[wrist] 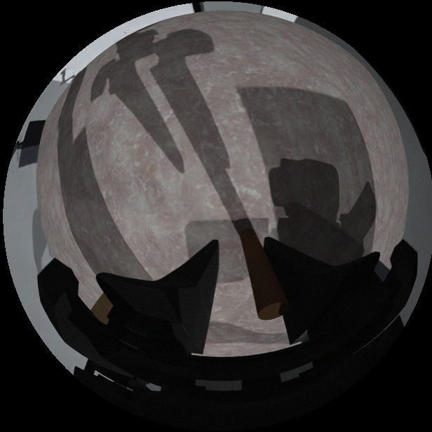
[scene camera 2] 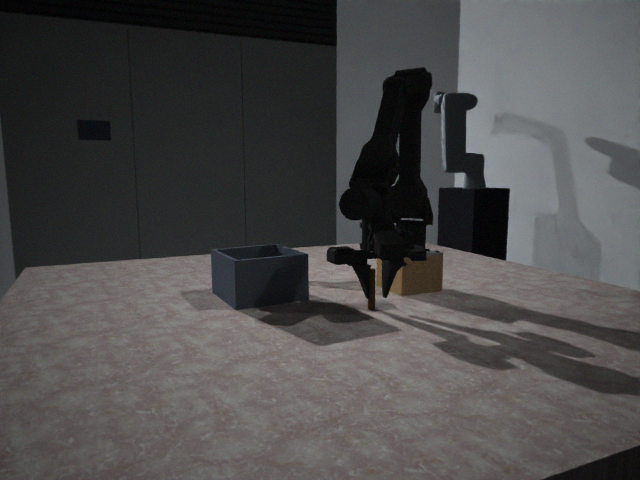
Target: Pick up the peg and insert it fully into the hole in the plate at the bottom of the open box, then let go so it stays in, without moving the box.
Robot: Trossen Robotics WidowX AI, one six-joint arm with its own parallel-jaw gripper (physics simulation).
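Frame: origin at the arm's base, x left, y ahead, z down, level; millimetres.
Seen in the pictures: gripper, fingertip midpoint: (scene camera 2: 376, 297).
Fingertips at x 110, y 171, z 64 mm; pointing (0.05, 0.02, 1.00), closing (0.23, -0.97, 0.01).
Observation:
A point is followed by its place in that frame.
The brown peg (scene camera 2: 371, 302) {y 182, x 109, z 73 mm} (wrist: 264, 280) stands upright on the table, to the right of the open blue-grey box (scene camera 2: 224, 276) {y 413, x -87, z 33 mm} in the scene view. My gripper (scene camera 2: 376, 297) {y 171, x 110, z 65 mm} (wrist: 241, 244) is partly open and low around the peg, pointing down. In the wrist view the peg is close against the right finger, and a gap shows between it and the left finger. The peg's foot is on the table. The inside bottom of the box, with its plate and hole, is hidden by the box walls.
A tan block (scene camera 2: 421, 273) {y 17, x 61, z 42 mm} (wrist: 102, 307) with a grey top stands behind and to the right of the peg in the scene view. The box is a short way left of the gripper. A black pedestal (scene camera 2: 457, 222) with a grey arm (scene camera 2: 455, 134) stands beyond the table.

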